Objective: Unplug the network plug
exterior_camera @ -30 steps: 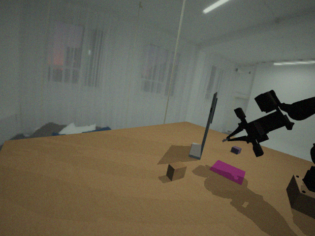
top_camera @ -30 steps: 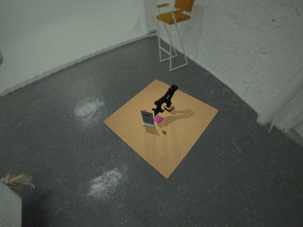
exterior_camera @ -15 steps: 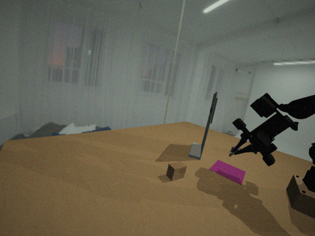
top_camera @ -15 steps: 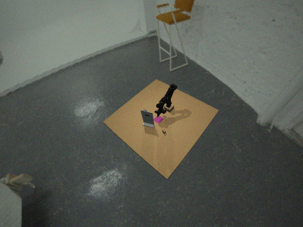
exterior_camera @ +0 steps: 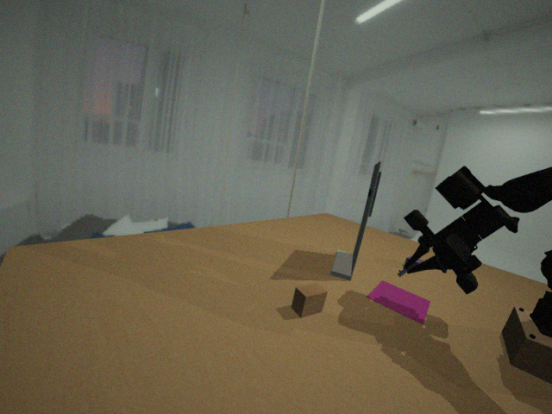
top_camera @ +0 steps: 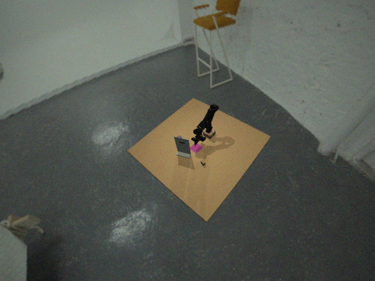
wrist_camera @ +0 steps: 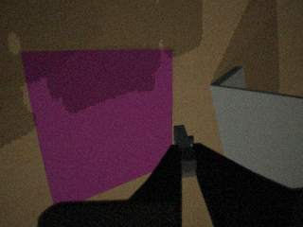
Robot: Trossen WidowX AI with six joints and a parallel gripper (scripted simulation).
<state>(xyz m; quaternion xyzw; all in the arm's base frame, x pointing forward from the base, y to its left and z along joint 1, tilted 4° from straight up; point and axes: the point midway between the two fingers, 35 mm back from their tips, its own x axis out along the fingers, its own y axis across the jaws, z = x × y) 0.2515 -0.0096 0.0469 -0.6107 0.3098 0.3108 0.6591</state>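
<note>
Now: the magenta marked square 70 mm below my gripper tip and 10 mm behind it. The rest, counted from my gripper tip: grey network plug right at my gripper tip; then grey upright panel 140 mm ahead, 70 mm to the right, 60 mm above; then brown cube 190 mm to the left, 130 mm ahead, 50 mm below.
</note>
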